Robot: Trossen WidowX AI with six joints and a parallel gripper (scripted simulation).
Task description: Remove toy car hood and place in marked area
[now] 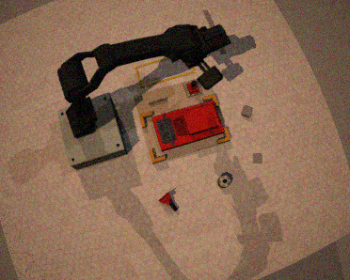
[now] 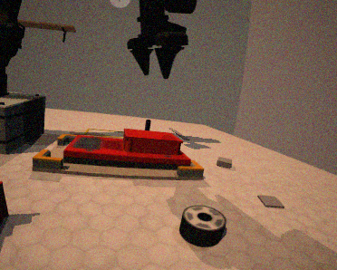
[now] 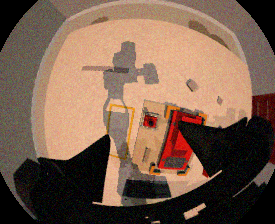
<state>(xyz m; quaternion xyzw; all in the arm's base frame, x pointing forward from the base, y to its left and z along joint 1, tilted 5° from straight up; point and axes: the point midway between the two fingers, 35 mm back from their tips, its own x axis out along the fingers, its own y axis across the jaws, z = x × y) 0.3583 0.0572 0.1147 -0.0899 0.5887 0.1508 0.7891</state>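
Right now the hood is 13 cm to the right of my gripper tip, 13 cm below it and 2 cm behind it. The rest, counted from my gripper tip: black wheel (33 cm to the right, 16 cm below, 1 cm behind).
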